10 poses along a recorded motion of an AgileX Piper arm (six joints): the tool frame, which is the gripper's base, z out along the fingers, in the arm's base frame.
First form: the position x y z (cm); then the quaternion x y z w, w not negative.
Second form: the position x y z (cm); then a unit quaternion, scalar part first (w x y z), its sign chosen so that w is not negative. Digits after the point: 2 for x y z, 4 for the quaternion.
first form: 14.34 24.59 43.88 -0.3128 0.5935 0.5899 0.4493
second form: 14.34 24.59 43.88 0.4493 -0.3128 0.5935 0.5899
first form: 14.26 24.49 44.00 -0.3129 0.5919 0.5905 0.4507
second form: 14.26 24.49 44.00 0.4507 -0.3129 0.5919 0.5905
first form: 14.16 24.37 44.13 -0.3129 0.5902 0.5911 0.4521
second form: 14.16 24.37 44.13 0.4521 -0.3129 0.5902 0.5911
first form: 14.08 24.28 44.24 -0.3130 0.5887 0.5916 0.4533
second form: 14.08 24.28 44.24 0.4533 -0.3130 0.5887 0.5916
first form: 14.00 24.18 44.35 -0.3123 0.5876 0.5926 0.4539
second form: 14.00 24.18 44.35 0.4539 -0.3123 0.5876 0.5926
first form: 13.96 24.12 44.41 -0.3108 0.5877 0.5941 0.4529
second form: 13.96 24.12 44.41 0.4529 -0.3108 0.5877 0.5941
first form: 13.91 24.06 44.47 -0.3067 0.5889 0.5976 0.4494
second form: 13.91 24.06 44.47 0.4494 -0.3067 0.5889 0.5976
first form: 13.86 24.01 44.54 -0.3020 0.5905 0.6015 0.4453
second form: 13.86 24.01 44.54 0.4453 -0.3020 0.5905 0.6015
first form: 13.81 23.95 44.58 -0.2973 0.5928 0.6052 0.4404
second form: 13.81 23.95 44.58 0.4404 -0.2973 0.5928 0.6052
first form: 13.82 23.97 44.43 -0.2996 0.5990 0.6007 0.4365
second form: 13.82 23.97 44.43 0.4365 -0.2996 0.5990 0.6007
